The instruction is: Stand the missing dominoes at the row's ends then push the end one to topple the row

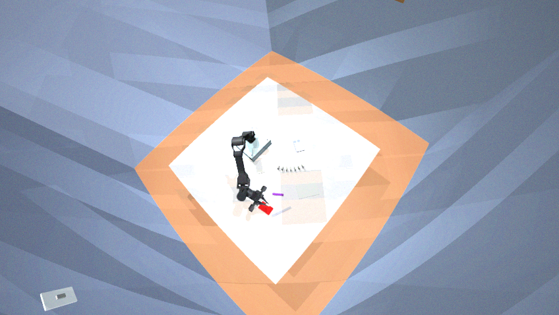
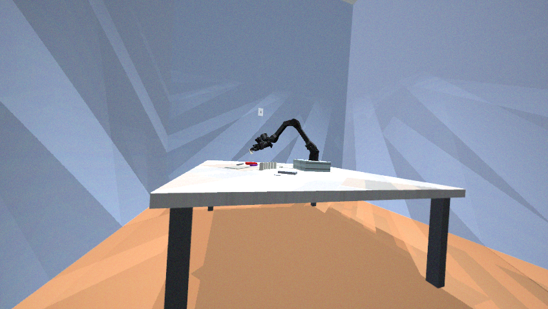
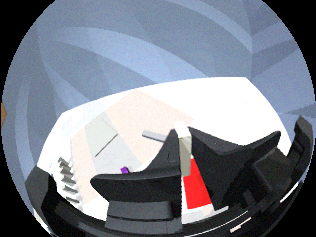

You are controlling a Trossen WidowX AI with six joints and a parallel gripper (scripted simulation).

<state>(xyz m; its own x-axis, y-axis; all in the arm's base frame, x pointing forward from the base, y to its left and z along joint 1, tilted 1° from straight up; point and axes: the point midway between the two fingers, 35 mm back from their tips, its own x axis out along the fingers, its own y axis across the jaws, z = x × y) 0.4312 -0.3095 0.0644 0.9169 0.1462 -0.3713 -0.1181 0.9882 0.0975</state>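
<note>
The red block is 120 mm below my gripper tip, 30 mm to the right of it and 30 mm behind it. Also, from my gripper tip: grey pen (130 mm below, 80 mm ahead, 30 mm to the left); then purple stick (130 mm below, 110 mm to the left, 20 mm behind); then flat grey slab (520 mm to the left, 140 mm behind, 130 mm below).
</note>
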